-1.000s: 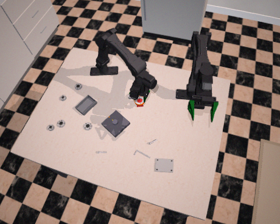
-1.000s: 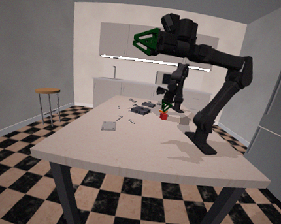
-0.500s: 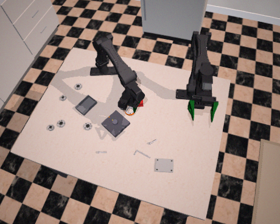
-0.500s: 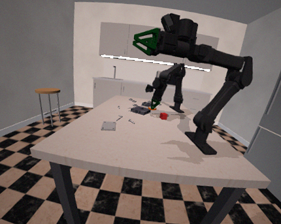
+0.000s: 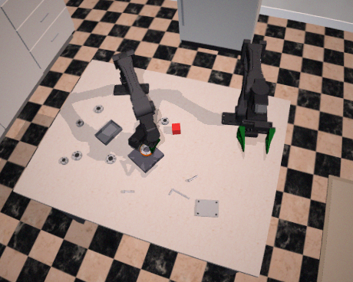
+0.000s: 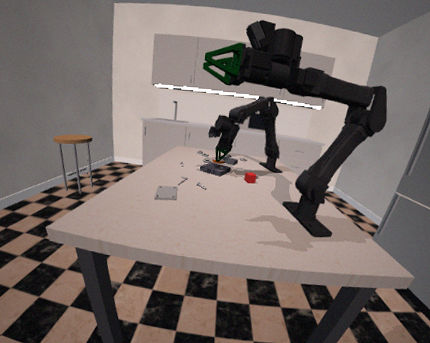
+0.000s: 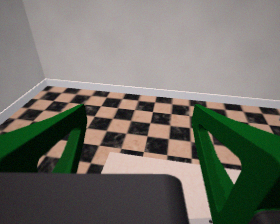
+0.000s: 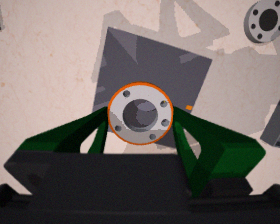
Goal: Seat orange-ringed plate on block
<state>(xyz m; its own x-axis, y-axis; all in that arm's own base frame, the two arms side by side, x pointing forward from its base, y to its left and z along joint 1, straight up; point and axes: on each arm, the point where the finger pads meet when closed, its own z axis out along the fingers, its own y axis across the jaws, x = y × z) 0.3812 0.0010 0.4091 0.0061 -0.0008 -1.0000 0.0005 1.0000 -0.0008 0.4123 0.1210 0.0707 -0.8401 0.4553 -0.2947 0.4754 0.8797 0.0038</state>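
Now: right hand 5 cm above the dark grey block and 3 cm to the left of it. Also, from my right hand: grey tray: 25 cm to the right, 6 cm below, 5 cm behind; light grey plate: 35 cm to the left, 15 cm ahead, 7 cm below; red cube: 17 cm behind, 8 cm to the left, 5 cm below.
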